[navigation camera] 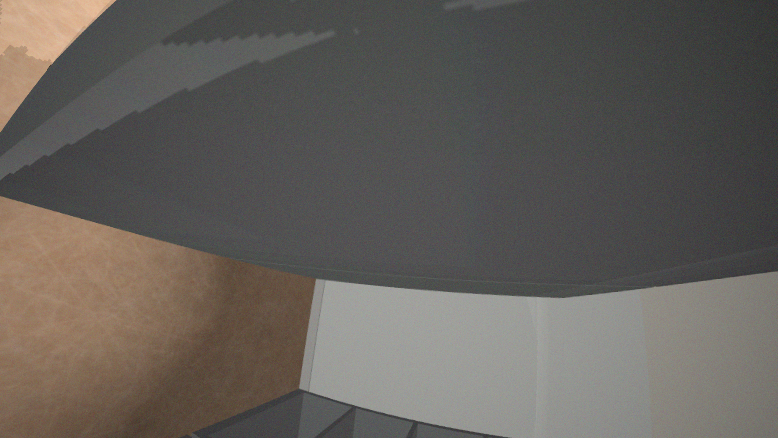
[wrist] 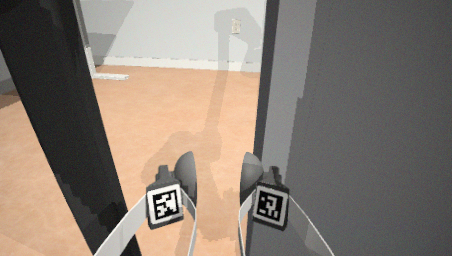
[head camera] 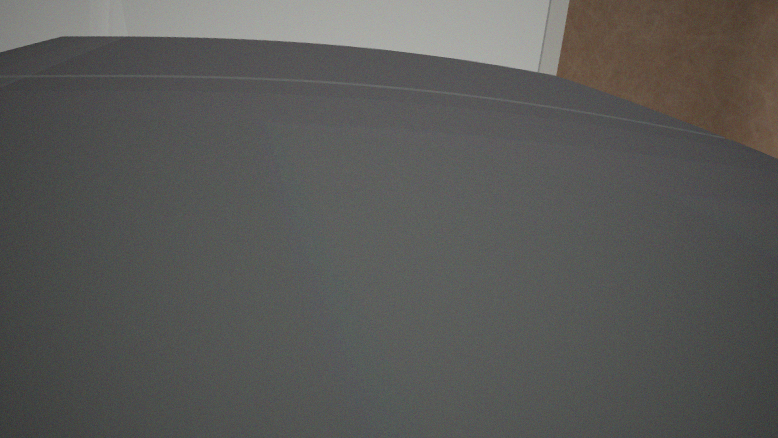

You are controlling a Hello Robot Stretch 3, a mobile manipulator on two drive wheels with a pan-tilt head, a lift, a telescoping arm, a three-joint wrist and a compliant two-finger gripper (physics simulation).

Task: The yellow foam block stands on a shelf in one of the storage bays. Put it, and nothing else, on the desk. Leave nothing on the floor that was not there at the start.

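Frame: origin at the robot's base, x ahead, y left, z up, level; centimetres.
Seen in the pictures: gripper, fingertip midpoint: (wrist: 219, 170).
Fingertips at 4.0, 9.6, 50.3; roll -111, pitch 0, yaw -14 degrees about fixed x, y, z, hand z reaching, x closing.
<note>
A point is followed by its place in that frame, as x, y, z.
My gripper (wrist: 219, 170) @[4.0, 9.6, 50.3] is open in the wrist view, with bare floor showing between its two rounded fingertips. The right fingertip is close beside a grey panel edge in the picture; whether they touch I cannot tell. The yellow foam block does not show in the head, navigation or wrist view. The desk does not show clearly; a white foot (wrist: 111, 77) on the floor at the upper left of the wrist view may belong to it.
A large grey storage unit surface (head camera: 381, 244) @[35.7, 1.6, 121.0] (navigation camera: 408, 163) @[20.6, 7.9, 120.8] (wrist: 375, 125) @[17.9, 9.1, 52.9] stands very close. Another grey unit with compartments (navigation camera: 353, 408) @[139.5, -141.2, 52.0] shows at the bottom of the navigation view. A dark post (wrist: 60, 115) stands left of the gripper. A white wall (wrist: 165, 30) @[6.4, 232.1, 34.8] is beyond.
</note>
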